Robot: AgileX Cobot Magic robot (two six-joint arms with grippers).
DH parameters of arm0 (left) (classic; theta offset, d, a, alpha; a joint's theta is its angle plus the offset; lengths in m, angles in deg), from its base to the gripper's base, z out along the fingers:
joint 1: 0 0.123 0 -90
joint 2: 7.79 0 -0.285 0
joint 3: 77.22 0 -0.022 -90
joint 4: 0 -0.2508 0 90
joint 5: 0 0 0.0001 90
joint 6: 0 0.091 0 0
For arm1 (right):
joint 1: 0 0.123 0 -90
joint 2: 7.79 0 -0.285 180
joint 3: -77.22 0 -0.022 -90
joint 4: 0 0.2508 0 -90
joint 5: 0 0 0.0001 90
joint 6: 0 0.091 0 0
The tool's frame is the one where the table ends.
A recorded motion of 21 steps. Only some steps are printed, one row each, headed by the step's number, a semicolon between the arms.
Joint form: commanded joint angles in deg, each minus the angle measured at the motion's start. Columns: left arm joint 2, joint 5, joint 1, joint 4, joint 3, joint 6; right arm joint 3, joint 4, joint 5, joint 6, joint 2, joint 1.
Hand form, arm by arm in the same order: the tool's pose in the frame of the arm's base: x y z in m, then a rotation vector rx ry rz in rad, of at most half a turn. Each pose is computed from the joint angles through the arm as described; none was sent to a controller.
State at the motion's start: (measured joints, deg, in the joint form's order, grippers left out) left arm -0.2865 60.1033 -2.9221 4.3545 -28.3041 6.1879; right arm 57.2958 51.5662 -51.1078 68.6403 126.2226 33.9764
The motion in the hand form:
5: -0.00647 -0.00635 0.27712 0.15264 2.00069 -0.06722; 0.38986 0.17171 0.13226 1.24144 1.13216 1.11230
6: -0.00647 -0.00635 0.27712 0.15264 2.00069 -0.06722; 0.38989 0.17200 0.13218 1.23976 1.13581 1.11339
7: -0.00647 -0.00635 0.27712 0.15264 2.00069 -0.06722; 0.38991 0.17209 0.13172 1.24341 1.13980 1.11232
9: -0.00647 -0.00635 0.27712 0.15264 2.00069 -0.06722; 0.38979 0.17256 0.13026 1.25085 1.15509 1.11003
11: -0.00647 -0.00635 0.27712 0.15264 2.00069 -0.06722; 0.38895 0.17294 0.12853 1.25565 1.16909 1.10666
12: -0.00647 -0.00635 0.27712 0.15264 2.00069 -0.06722; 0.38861 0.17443 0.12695 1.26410 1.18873 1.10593
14: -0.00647 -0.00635 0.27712 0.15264 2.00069 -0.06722; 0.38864 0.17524 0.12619 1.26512 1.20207 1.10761
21: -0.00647 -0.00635 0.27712 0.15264 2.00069 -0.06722; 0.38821 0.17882 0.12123 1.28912 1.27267 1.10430
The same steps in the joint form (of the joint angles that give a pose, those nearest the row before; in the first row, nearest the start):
5: -0.86 -0.69 0.17 0.51 0.12 -0.40; 6.19 -9.00 -13.75 -1.43 -0.69 -2.69
6: -0.86 -0.69 0.17 0.51 0.12 -0.40; 6.19 -9.17 -13.64 -1.43 -0.69 -2.69
7: -0.86 -0.69 0.17 0.51 0.12 -0.40; 6.19 -9.11 -13.35 -1.43 -0.69 -2.69
9: -0.86 -0.69 0.17 0.51 0.12 -0.40; 6.13 -9.17 -12.49 -1.43 -0.69 -2.69
11: -0.86 -0.69 0.17 0.51 0.12 -0.40; 5.90 -9.23 -11.92 -1.43 -0.69 -2.64
12: -0.86 -0.69 0.17 0.51 0.12 -0.40; 5.90 -9.28 -10.83 -1.43 -0.69 -2.52
14: -0.86 -0.69 0.17 0.51 0.12 -0.40; 5.90 -9.63 -10.20 -1.38 -0.69 -2.52
21: -0.86 -0.69 0.17 0.51 0.12 -0.40; 5.90 -10.37 -6.30 -1.32 -0.74 -2.46

